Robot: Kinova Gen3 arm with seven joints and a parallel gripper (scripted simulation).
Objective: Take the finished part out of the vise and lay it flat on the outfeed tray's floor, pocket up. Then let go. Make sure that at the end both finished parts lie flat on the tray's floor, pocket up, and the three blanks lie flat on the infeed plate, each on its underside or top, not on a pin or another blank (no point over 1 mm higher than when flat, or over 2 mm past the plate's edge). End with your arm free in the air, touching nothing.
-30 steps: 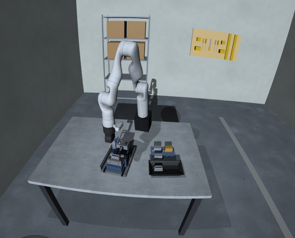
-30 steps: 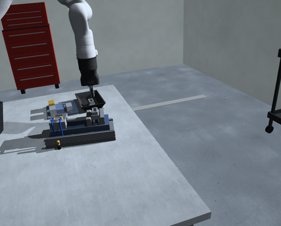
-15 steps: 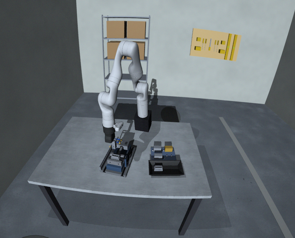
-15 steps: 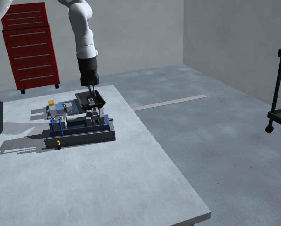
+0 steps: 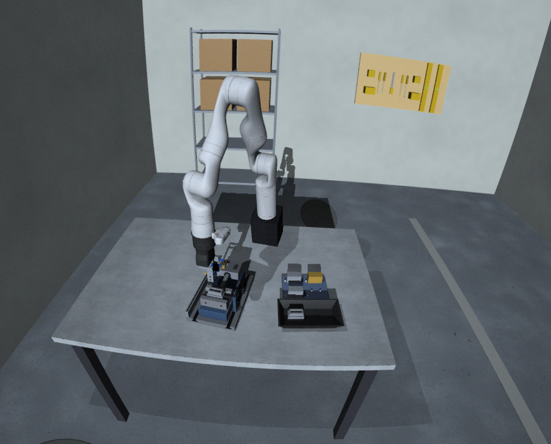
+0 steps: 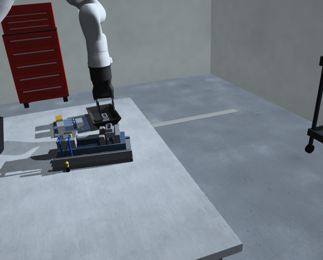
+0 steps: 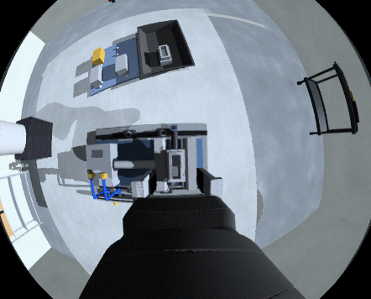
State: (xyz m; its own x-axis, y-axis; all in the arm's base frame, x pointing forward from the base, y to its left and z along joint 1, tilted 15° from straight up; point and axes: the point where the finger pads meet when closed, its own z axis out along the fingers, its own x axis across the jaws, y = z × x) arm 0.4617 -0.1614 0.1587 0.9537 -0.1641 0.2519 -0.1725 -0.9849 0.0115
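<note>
Right now my hand is 7 cm past the vise, 2 cm to the right of it and 16 cm above it. Round my hand: blue fixture plate 14 cm behind, 35 cm to the left, 20 cm below; then yellow block 20 cm behind, 39 cm to the left, 17 cm below.
</note>
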